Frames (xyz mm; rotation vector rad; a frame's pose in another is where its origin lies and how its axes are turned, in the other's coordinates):
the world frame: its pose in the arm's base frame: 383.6 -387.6 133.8 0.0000 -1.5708 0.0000
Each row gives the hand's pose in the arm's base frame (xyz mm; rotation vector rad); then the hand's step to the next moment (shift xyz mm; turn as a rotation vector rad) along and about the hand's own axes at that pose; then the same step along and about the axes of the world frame.
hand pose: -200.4 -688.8 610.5 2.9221 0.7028 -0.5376
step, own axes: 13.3 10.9 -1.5 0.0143 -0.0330 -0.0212
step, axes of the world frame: -3.3 -3.8 -16.5 0.0146 0.0390 -0.0036
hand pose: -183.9 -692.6 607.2 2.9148 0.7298 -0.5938
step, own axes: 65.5 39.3 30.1 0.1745 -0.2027 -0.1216
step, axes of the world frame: -53.8 -11.1 -61.0 0.0481 0.2758 -0.0893
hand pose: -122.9 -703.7 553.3 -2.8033 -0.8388 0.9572
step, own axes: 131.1 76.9 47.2 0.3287 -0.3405 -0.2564
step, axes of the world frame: -127.3 -3.1 -95.4 0.1032 0.4874 -0.2038
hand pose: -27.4 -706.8 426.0 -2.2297 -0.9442 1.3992
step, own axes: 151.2 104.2 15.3 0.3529 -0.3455 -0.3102
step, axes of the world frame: -169.0 28.7 -67.5 0.1147 0.5109 -0.2569
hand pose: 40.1 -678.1 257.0 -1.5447 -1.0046 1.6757
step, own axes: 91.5 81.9 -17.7 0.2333 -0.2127 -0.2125
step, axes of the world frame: -117.2 39.1 -11.4 0.0621 0.3307 -0.1779
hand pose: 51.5 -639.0 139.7 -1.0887 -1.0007 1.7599
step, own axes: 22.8 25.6 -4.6 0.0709 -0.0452 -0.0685
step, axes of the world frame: -31.0 12.8 8.2 0.0000 0.0945 -0.0533
